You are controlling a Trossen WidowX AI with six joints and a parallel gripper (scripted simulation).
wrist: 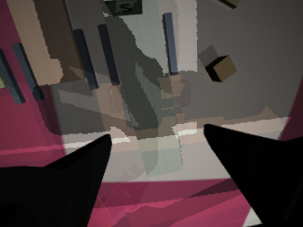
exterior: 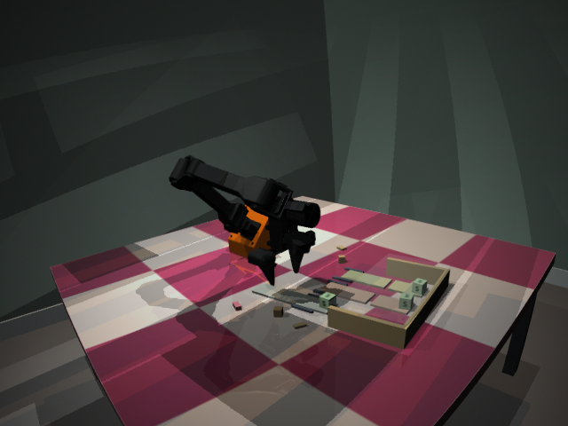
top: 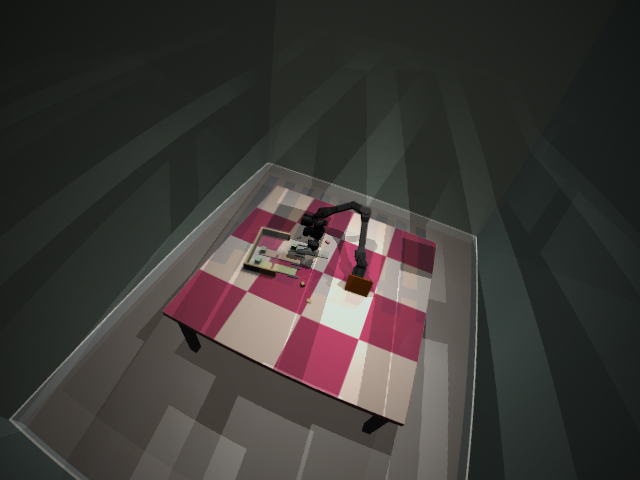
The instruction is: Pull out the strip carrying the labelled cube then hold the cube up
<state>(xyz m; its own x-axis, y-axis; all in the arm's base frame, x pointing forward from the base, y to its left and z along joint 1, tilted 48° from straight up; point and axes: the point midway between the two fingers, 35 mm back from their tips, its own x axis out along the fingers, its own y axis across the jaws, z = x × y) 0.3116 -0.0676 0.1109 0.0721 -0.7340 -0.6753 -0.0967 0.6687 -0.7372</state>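
Right now my gripper tip is 20 mm short of the strip, 10 mm to the right of it and 50 mm above it.
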